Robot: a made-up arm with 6 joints.
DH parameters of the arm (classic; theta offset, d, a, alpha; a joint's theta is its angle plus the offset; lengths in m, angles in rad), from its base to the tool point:
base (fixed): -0.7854 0 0.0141 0
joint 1: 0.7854 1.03 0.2 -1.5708
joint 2: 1.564 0 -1.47 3.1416
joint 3: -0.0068 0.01 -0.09 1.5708
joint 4: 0 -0.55 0 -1.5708
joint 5: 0 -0.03 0.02 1.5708
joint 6: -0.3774 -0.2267 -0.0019 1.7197
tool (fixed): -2.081 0.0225 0 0
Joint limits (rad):
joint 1: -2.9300..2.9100
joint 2: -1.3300..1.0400
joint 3: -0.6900..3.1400
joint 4: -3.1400..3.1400
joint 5: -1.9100..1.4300
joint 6: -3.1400..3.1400
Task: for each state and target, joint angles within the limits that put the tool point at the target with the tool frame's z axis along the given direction. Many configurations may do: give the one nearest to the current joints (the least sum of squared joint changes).
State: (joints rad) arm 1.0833 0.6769 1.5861 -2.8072 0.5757 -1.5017
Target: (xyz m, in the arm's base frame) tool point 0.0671 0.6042 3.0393 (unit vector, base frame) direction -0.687 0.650 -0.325
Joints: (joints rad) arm 1.5149 0.4018 2.3658 -3.1400 1.1000 -2.0131
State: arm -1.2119 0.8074 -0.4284 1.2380 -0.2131 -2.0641
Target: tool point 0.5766 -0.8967 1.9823 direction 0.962 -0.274 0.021
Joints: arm -0.8821 0.1984 -0.5908 1.4196 -0.5408 -1.7307
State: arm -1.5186 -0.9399 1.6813 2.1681 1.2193 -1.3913
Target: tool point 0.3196 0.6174 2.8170 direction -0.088 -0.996 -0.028
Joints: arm -1.8233 -0.2606 2.3595 2.2336 1.2786 -0.9195
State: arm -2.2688 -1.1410 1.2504 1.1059 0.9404 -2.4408
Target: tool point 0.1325 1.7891 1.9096 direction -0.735 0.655 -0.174
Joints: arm -1.5813 -1.2614 0.9563 0.7052 0.9091 -2.9710
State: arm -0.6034 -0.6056 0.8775 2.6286 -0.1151 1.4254
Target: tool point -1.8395 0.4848 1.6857 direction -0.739 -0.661 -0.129
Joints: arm -0.2589 -1.1533 1.8959 2.4626 0.5019 1.3798
